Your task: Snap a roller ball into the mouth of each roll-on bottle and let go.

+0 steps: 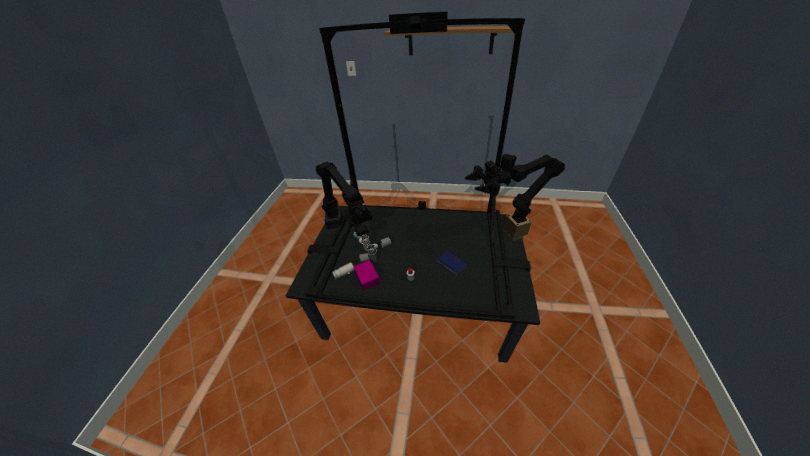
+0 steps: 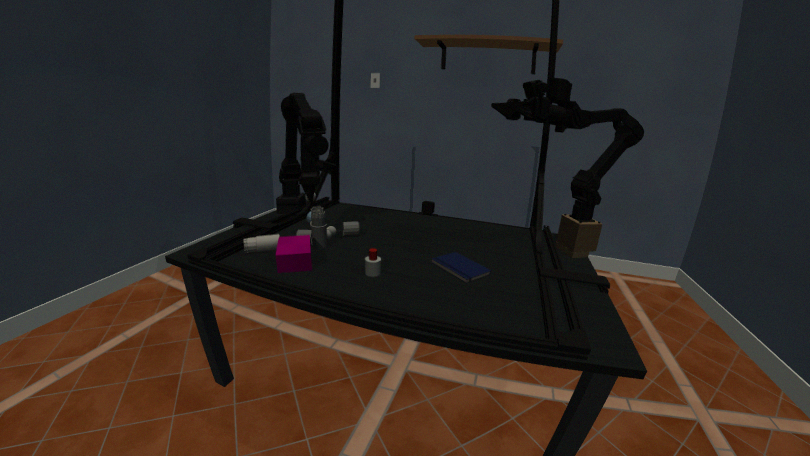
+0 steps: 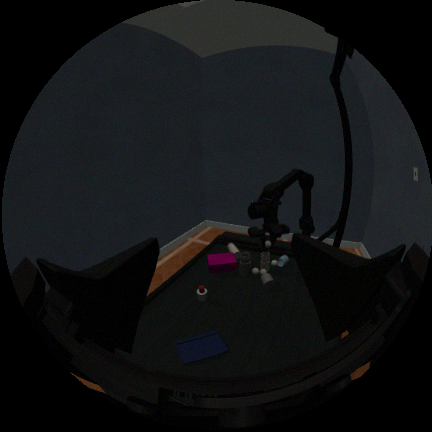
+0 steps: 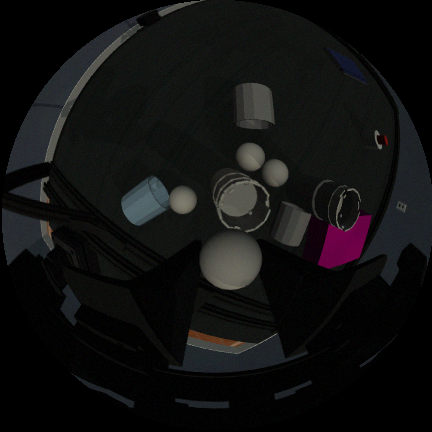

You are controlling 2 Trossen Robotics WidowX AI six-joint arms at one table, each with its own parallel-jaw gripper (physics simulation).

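Frame: origin at the left arm's base, x down, y back, z left, level; metres.
Seen in the pictures: left gripper, fingertip midpoint: [image 1: 469,183] [image 2: 498,104] [image 3: 226,243]; right gripper, fingertip midpoint: [image 2: 311,200] [image 3: 267,246] [image 4: 228,246]; left arm's base, origin of the base link: [image 1: 519,218] [image 2: 581,218]; right arm's base, origin of the base link: [image 1: 332,215] [image 2: 290,195] [image 4: 66,261].
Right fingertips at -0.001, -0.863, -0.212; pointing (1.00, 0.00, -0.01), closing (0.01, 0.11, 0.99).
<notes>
Pixels of each thing's top centre, then the offset from my right fingertips to it, as dx, dy, dz.
- pale roller ball, middle of its top: [image 4: 233,279] [image 3: 267,240] -0.031, -0.001, +0.000
- second clear bottle, middle of its top: [image 4: 349,210] [image 2: 318,212] [image 3: 244,253] [image 1: 371,246] +0.008, +0.035, +0.110
- blue cap, middle of its top: [image 4: 137,205] [image 3: 283,256] +0.069, -0.002, -0.097
- magenta box, middle of its top: [image 4: 348,241] [image 2: 293,244] [image 3: 221,258] [image 1: 365,271] +0.066, -0.025, +0.213
- white cylinder, middle of its top: [image 2: 261,236] [image 1: 342,268] [image 3: 233,246] +0.068, -0.135, +0.144
- small red-topped bottle, middle of its top: [image 4: 385,139] [image 2: 373,249] [image 3: 200,286] [image 1: 410,269] +0.052, +0.186, +0.291
- blue book, middle of its top: [image 2: 460,264] [image 3: 200,346] [image 1: 452,262] +0.104, +0.419, +0.283
My right gripper [image 4: 228,246] [image 2: 311,200] is shut on a pale roller ball [image 4: 231,267] [image 3: 268,244], above and beside the mouth of a clear bottle [image 4: 267,215] [image 3: 265,261]. A second clear bottle [image 4: 345,207] [image 3: 245,264] stands upright by the magenta box. A pale disc shows inside the nearer bottle; whether it is a ball or the base I cannot tell. Three loose balls lie on the table: one ball [image 4: 183,200] beside the blue cap, and two, a ball [image 4: 250,156] and another ball [image 4: 275,173], side by side. My left gripper [image 1: 473,182] [image 2: 501,109] is open and empty, high up.
A blue cap [image 4: 142,201] and grey caps [image 4: 254,106] [image 4: 291,224] lie around the bottles. A magenta box [image 1: 367,274] [image 2: 294,253], a white cylinder [image 1: 343,270], a small red-topped bottle [image 1: 410,275] [image 2: 372,266] and a blue book [image 1: 451,262] [image 2: 460,266] are toward the front.
</notes>
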